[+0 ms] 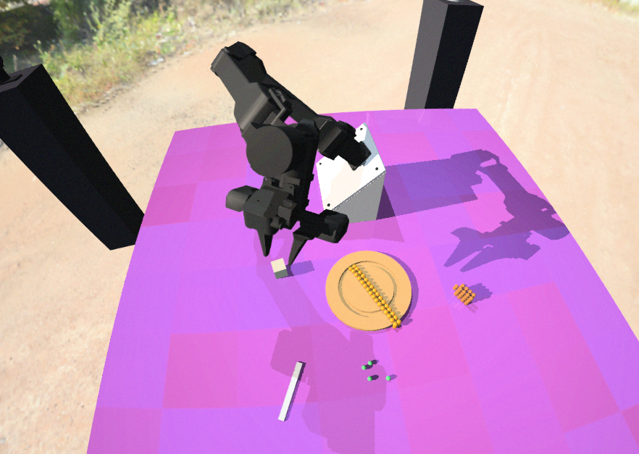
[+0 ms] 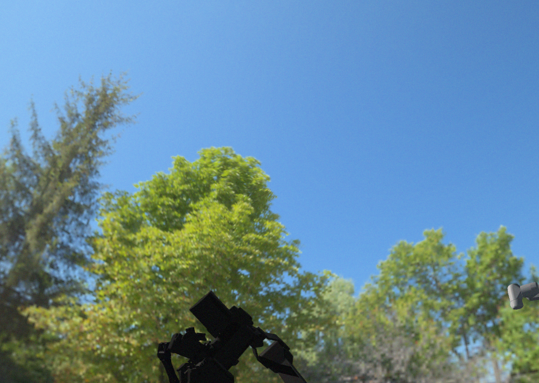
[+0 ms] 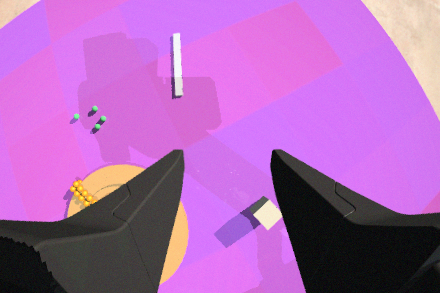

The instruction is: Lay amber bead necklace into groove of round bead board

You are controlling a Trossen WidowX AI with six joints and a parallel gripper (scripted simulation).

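Right now my gripper tip is 1 cm short of the round tan bead board, 18 cm to the right of it and 21 cm above it. The rest, counted from my gripper tip: small cream cube 10 cm behind, 1 cm to the right, 20 cm below; then white bar 18 cm ahead, 4 cm to the right, 22 cm below.
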